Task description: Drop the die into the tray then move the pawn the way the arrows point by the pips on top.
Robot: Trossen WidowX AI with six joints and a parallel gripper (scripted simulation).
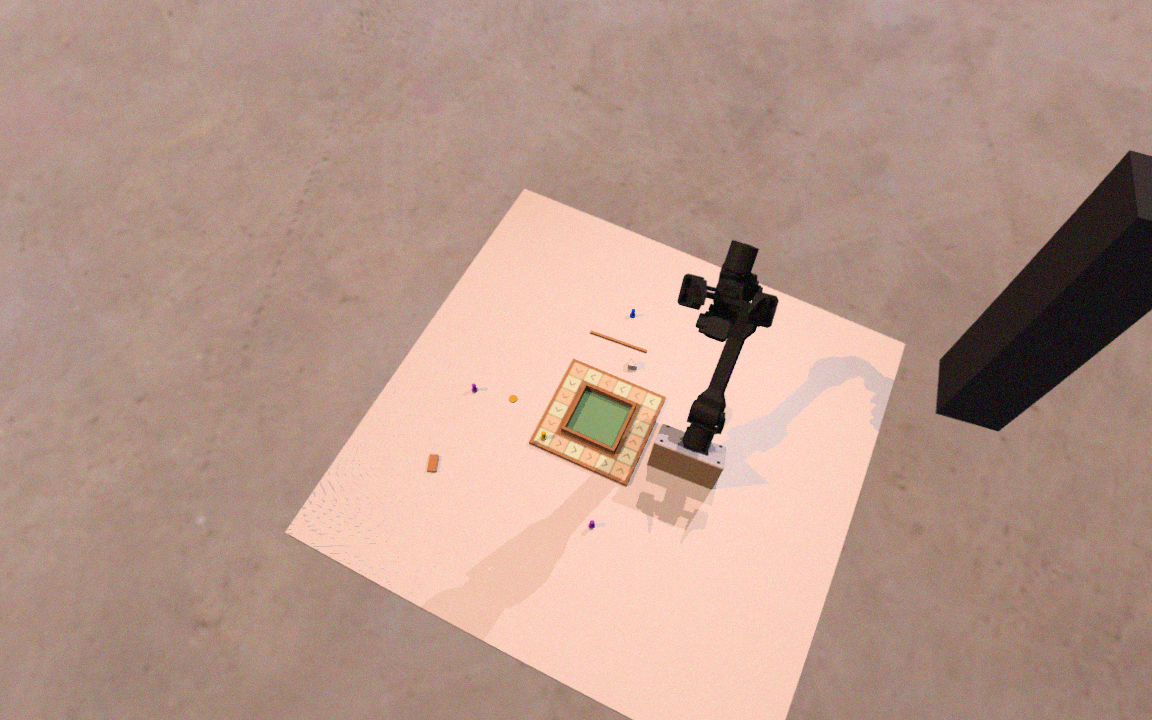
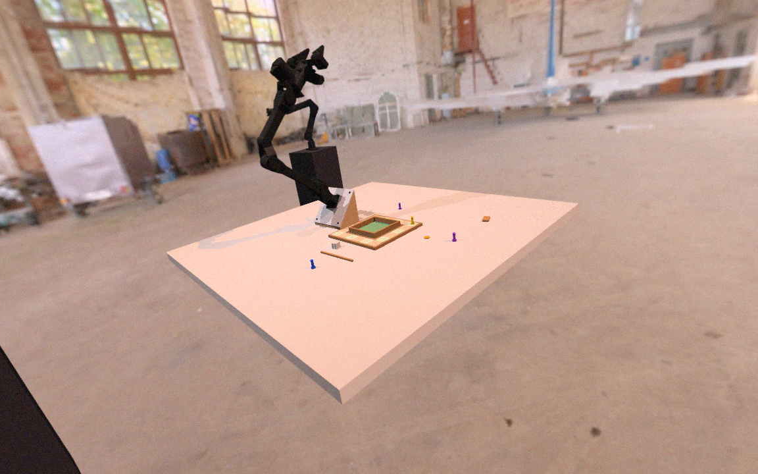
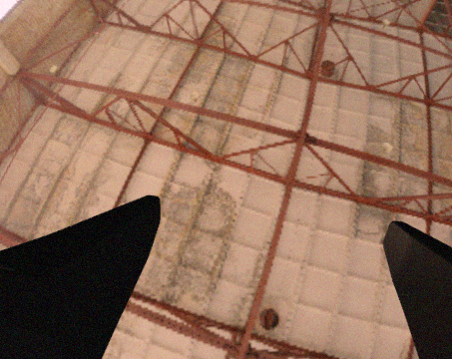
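My gripper tip is 73 cm above the white die, 25 cm to the left of it and 17 cm short of it. Also, from my gripper tip: yellow pawn (71 cm below, 34 cm ahead, 5 cm to the left); green dice tray (74 cm below, 21 cm ahead, 5 cm to the right); thin stick (74 cm below, 31 cm to the right, 23 cm ahead).
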